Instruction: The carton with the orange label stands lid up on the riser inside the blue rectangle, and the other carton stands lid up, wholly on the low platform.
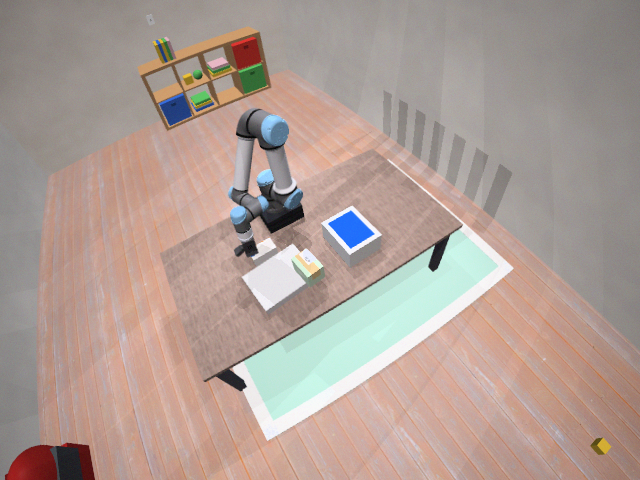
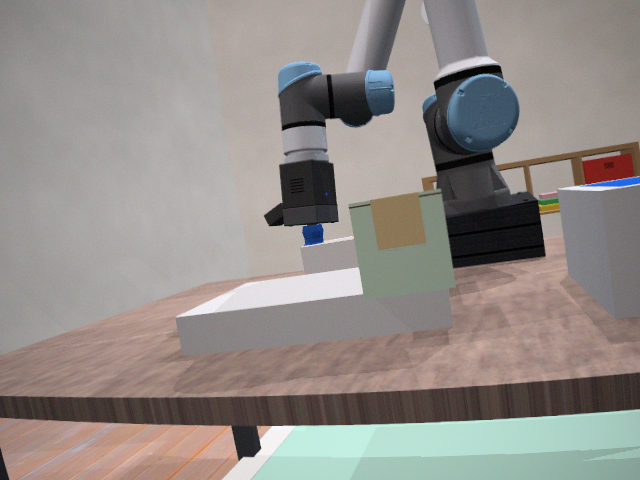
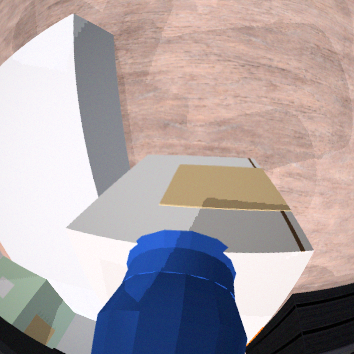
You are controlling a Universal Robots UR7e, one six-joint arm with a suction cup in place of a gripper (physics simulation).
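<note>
A white carton [image 1: 266, 249] [image 2: 330, 255] [image 3: 140, 207] with a grey face and a tan label is behind the low white platform [image 1: 273, 281] [image 2: 289, 310] [image 3: 35, 140], close to the arm's base. My suction cup [image 1: 250, 251] [image 2: 312, 234] [image 3: 180, 242] sits on the carton's near top edge and holds it. A pale green carton [image 1: 308, 266] [image 2: 403, 248] [image 3: 21, 288] with a tan label stands upright on the platform's right corner. The white riser [image 1: 356, 252] [image 2: 599, 248] with the blue rectangle [image 1: 350, 229] [image 2: 614, 181] stands to the right, with nothing on it.
The arm's black base [image 1: 281, 216] [image 2: 490, 232] stands just behind the white carton. A bookshelf [image 1: 204, 49] stands at the far wall. A pale green rug [image 1: 361, 330] lies under the table's front edge. A small yellow cube [image 1: 600, 445] lies on the floor.
</note>
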